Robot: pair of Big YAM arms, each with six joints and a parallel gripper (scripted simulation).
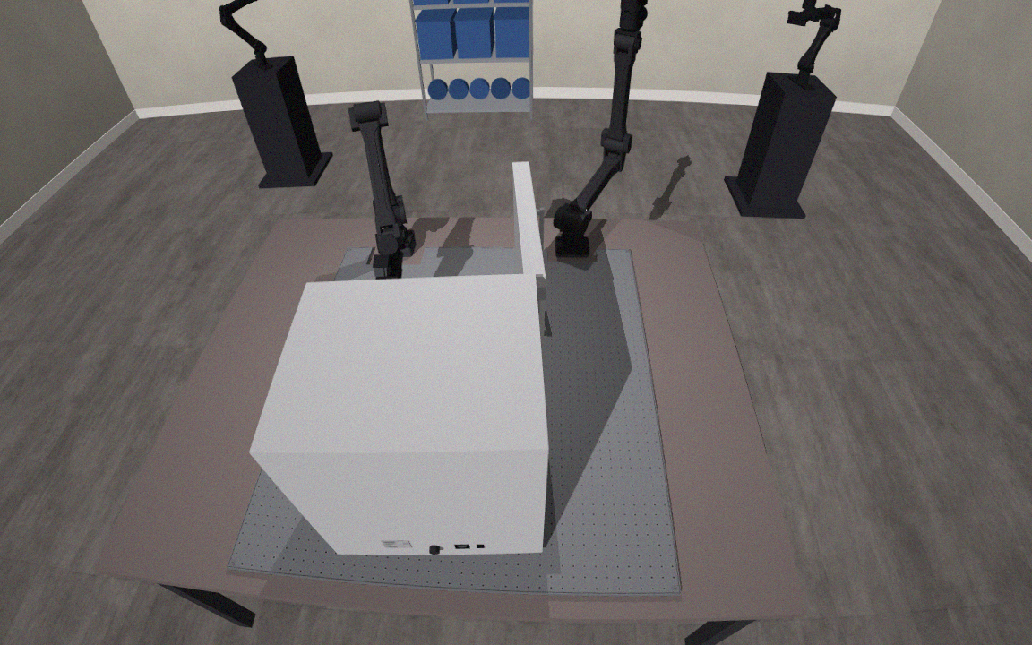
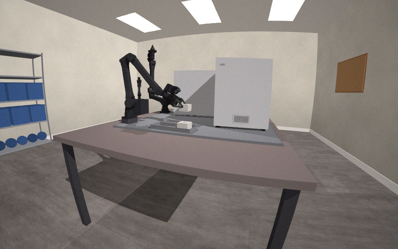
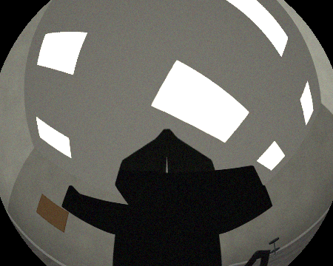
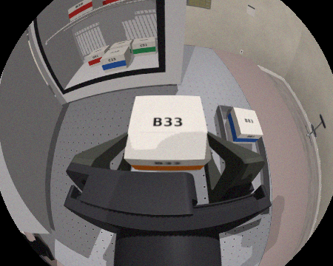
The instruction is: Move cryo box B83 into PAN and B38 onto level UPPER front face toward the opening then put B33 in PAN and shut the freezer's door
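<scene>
My right hand is 1 cm short of the orange-banded cryo box and 1 cm above it. From my right hand the other things lie so: freezer door: 42 cm to the left, 13 cm above, 3 cm behind; green-banded cryo box: 38 cm ahead, 16 cm to the left, 3 cm below; transfer pan: 19 cm to the right, 13 cm below.
</scene>
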